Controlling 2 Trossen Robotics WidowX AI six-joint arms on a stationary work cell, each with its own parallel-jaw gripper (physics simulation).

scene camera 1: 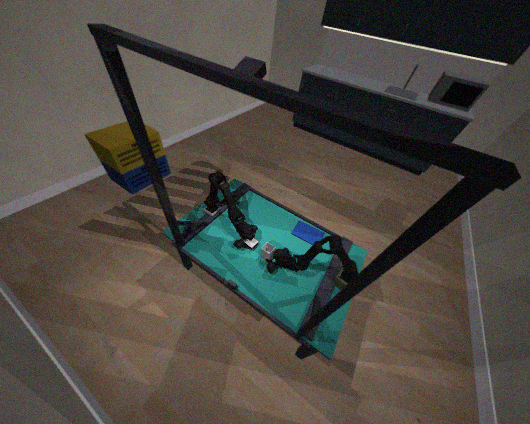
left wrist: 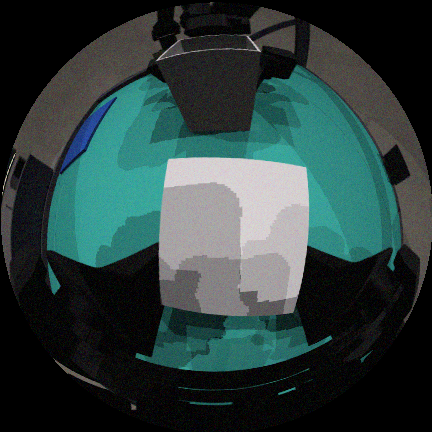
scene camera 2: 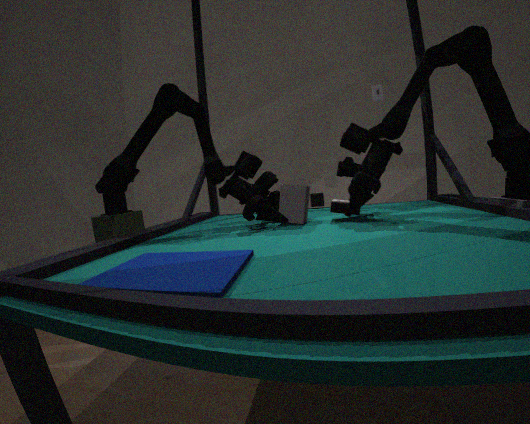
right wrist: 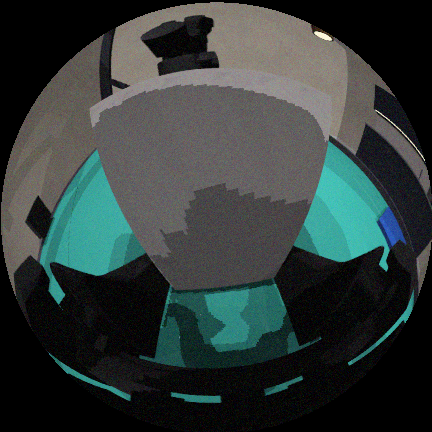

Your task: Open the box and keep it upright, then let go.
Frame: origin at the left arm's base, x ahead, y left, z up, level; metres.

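Seen in the pictures: left gripper, fingertip midpoint: (scene camera 1: 251, 244) (left wrist: 229, 242) (scene camera 2: 346, 215); right gripper, fingertip midpoint: (left wrist: 219, 104) (scene camera 2: 291, 219) (right wrist: 219, 245); left arm's base at its link origin: (scene camera 1: 212, 208) (scene camera 2: 524, 197); right arm's base at its link origin: (scene camera 1: 347, 277) (scene camera 2: 116, 213).
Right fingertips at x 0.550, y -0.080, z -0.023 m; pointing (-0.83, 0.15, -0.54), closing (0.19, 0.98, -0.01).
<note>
Offsets run from my right fingertips to a thing's top centre. Level surfaces: height alone.
The grey box @(dx -0.012, dy +0.000, dz +0.095 m) (scene camera 1: 268, 250) (scene camera 2: 295, 204) (left wrist: 215, 90) (right wrist: 215, 165) stands upright on the teal table @(dz -0.011 m) (scene camera 1: 215, 250) (scene camera 2: 375, 270), its top open. My right gripper (scene camera 1: 274, 258) (scene camera 2: 281, 217) (right wrist: 219, 245) is shut on the box's side, low down. The white lid @(dx -0.144, dy +0.003, dz +0.044 m) (scene camera 1: 251, 243) (scene camera 2: 340, 206) (left wrist: 235, 215) is off the box, apart from it on the left arm's side. My left gripper (scene camera 1: 249, 240) (scene camera 2: 352, 210) (left wrist: 229, 242) is shut on the lid and holds it low; whether the lid touches the table cannot be told. The box's inner floor is hidden in the wrist views.
A flat blue panel @(dx +0.140, dy +0.336, dz -0.003 m) (scene camera 1: 307, 232) (scene camera 2: 175, 272) (left wrist: 89, 134) (right wrist: 391, 226) lies on the table beyond the box in scene camera 1. A small dark block @(dx -0.076, dy -0.287, dz +0.046 m) (scene camera 1: 231, 284) (scene camera 2: 317, 199) sits at the opposite edge. A dark frame (scene camera 1: 200, 60) stands around and over the table.
</note>
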